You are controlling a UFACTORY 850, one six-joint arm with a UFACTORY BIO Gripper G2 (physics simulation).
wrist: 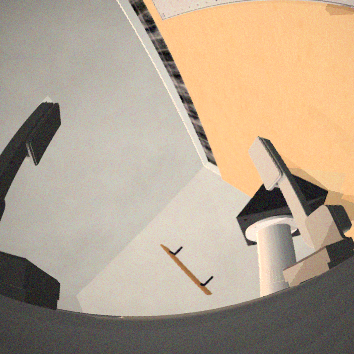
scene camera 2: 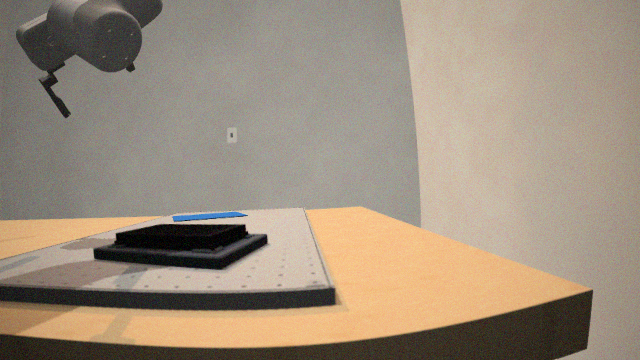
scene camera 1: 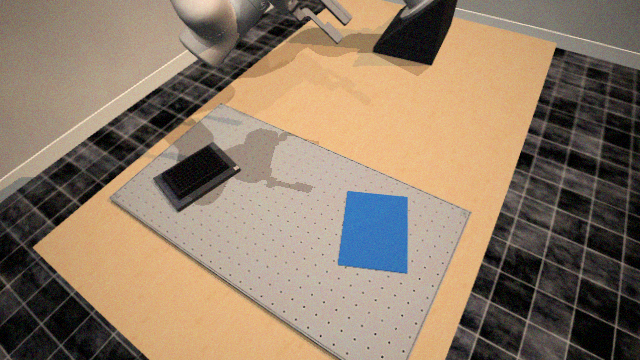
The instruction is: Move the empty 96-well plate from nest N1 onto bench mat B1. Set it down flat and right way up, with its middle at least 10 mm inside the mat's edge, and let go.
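The black 96-well plate [scene camera 1: 195, 170] [scene camera 2: 180, 236] sits flat in the dark grey nest N1 [scene camera 1: 207, 187] [scene camera 2: 160, 258], on the far left part of the perforated board in scene camera 1. The blue bench mat B1 [scene camera 1: 375, 232] [scene camera 2: 210, 216] lies flat toward the board's other end, with bare board between it and the nest. My gripper [scene camera 1: 343, 31] [scene camera 2: 66, 114] [wrist: 155, 125] is open with nothing between its fingers. It hangs high, well away from the plate and tilted, near the robot's base. The plate and mat do not show in the wrist view.
The light grey perforated board [scene camera 1: 280, 235] [scene camera 2: 295, 235] [wrist: 200, 4] lies on the wooden table [scene camera 1: 440, 125] [scene camera 2: 400, 260] [wrist: 260, 75]. The robot's black wedge base [scene camera 1: 420, 35] [wrist: 280, 202] stands at the table's back. Walls rise beyond the table. Arm shadows fall across the board.
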